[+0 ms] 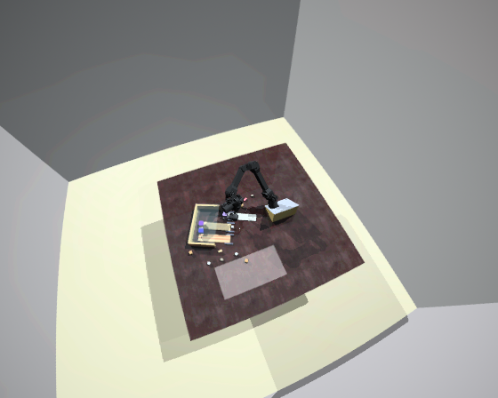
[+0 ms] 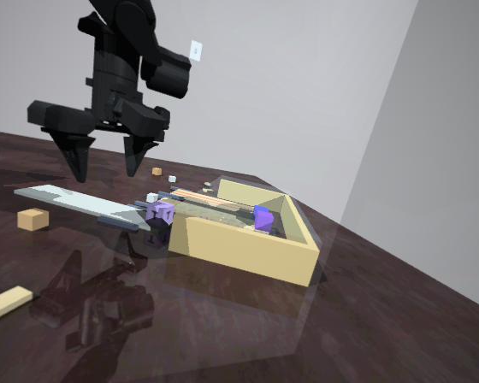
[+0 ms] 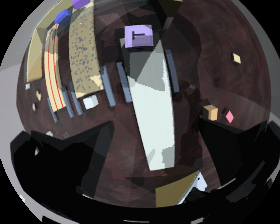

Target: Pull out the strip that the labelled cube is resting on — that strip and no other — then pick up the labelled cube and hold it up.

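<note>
The strip lies 50 mm below my gripper tip, 20 mm behind it and 10 mm to the left of it. From my gripper tip the other things lie so: labelled cube 90 mm ahead, 40 mm to the right, 40 mm below.
</note>
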